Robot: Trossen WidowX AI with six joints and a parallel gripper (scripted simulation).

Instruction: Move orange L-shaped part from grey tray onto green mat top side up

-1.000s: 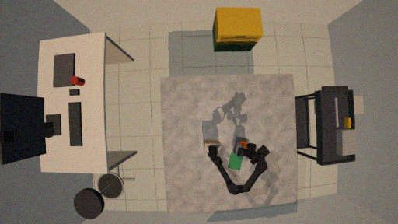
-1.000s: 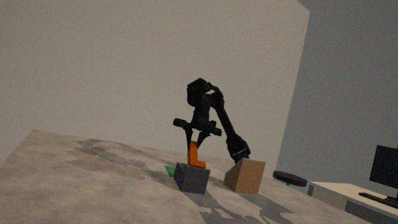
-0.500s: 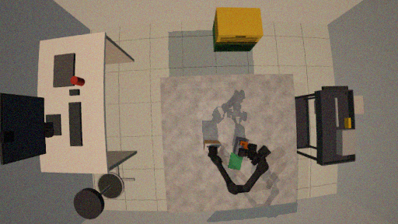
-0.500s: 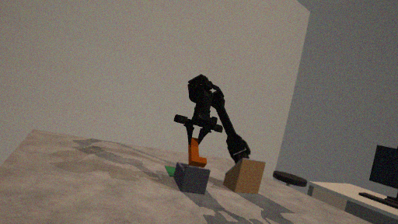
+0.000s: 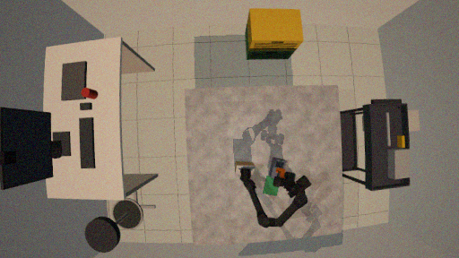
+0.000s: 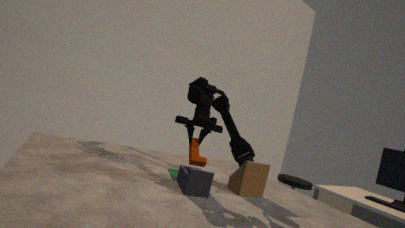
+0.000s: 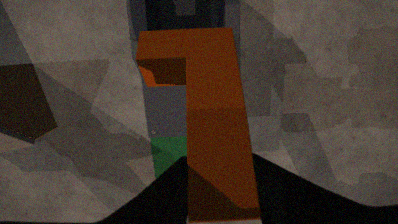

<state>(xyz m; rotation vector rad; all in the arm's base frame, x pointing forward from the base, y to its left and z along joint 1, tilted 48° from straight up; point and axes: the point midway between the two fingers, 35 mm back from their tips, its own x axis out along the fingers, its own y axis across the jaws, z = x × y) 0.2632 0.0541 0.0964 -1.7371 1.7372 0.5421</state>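
Right now the green mat is 3 cm behind my gripper tip, 10 cm to the right of it and 17 cm below it. Also, from my gripper tip: orange L-shaped part: 1 cm behind, 3 cm to the left, 3 cm below.
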